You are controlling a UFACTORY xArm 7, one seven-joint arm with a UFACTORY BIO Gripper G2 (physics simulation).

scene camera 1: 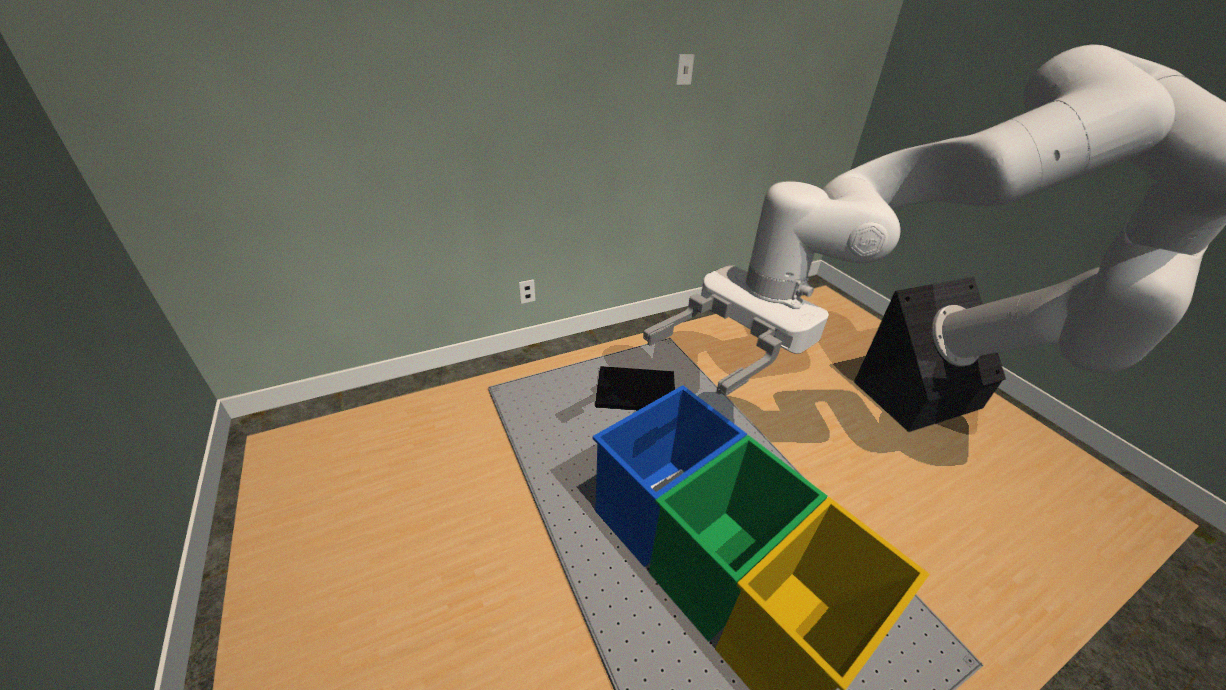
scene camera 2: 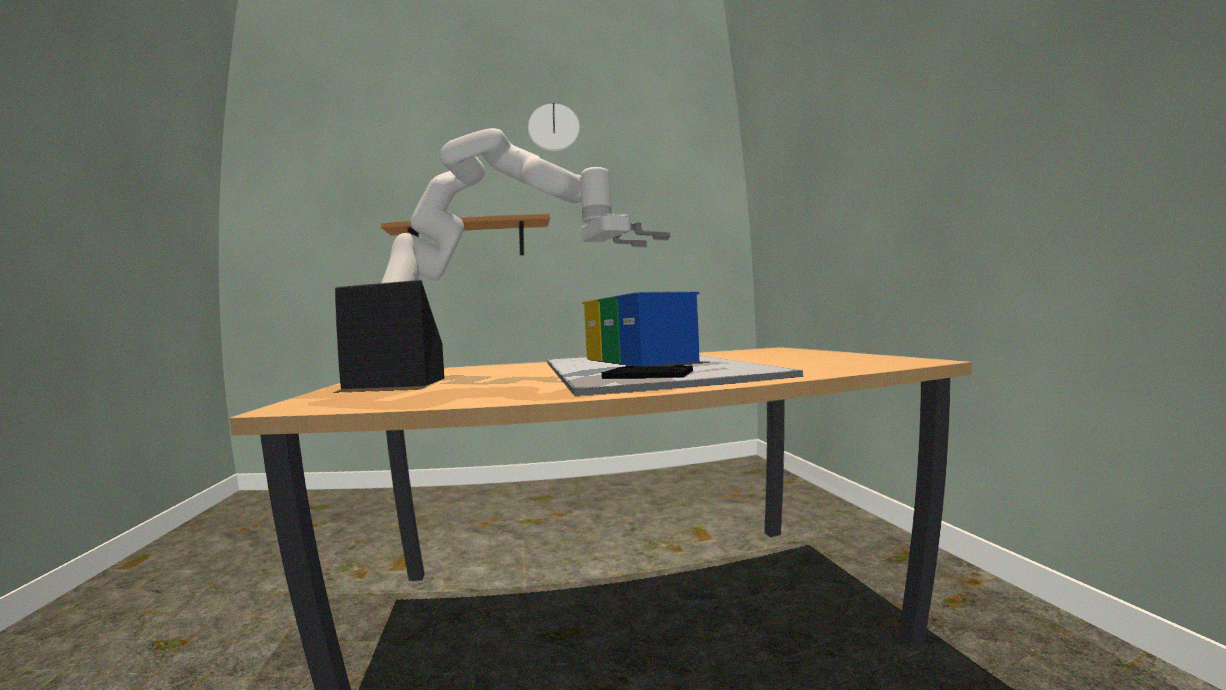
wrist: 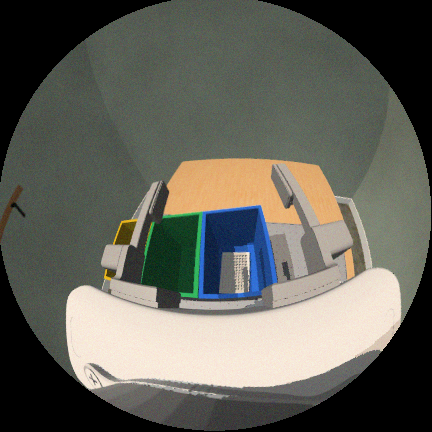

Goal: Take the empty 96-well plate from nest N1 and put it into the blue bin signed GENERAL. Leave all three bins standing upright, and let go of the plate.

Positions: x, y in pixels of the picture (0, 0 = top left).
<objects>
My gripper shows in scene camera 1 (681, 362), in scene camera 2 and in the wrist view. A blue bin shows in scene camera 1, in scene camera 2 and in the wrist view (239, 229). A green bin shows in scene camera 1 (714, 527), in scene camera 2 (609, 315) and in the wrist view (171, 257). One and the same spot on the blue bin: (scene camera 2: 656, 328) is (scene camera 1: 657, 440). One and the same spot on my gripper: (scene camera 2: 636, 226) is (wrist: 341, 253).
</objects>
